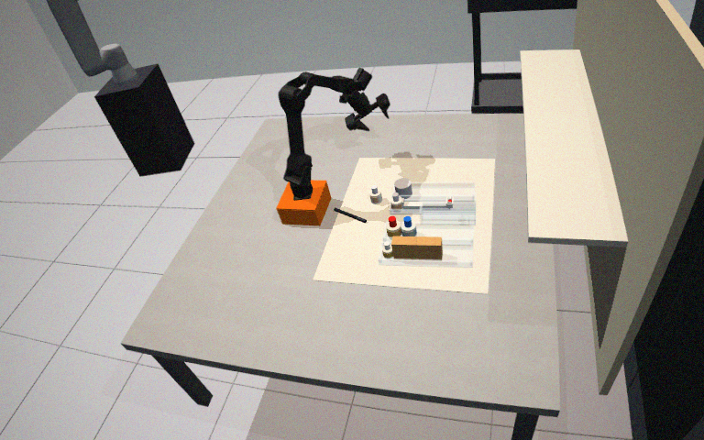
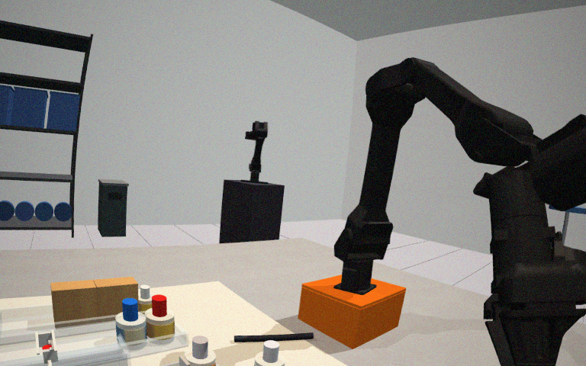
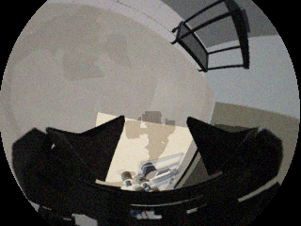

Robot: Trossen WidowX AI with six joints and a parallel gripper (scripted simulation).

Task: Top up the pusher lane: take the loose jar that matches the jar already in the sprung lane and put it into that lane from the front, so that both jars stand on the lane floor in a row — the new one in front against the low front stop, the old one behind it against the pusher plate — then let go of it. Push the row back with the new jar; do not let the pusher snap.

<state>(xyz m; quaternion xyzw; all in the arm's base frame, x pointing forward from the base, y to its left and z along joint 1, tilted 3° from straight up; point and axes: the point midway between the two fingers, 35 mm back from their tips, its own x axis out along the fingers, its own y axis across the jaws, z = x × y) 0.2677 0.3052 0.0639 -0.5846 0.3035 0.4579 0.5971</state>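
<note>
Now: gripper tip 7 cm short of the grey-topped cylinder, 28 cm to the left of it and 11 cm above it. The rest, counted from my gripper tip: black rod 12 cm behind, 37 cm to the right, 13 cm below; then clear sprung lane 20 cm ahead, 40 cm to the right, 12 cm below; then red mark 23 cm ahead, 42 cm to the right, 6 cm below.
</note>
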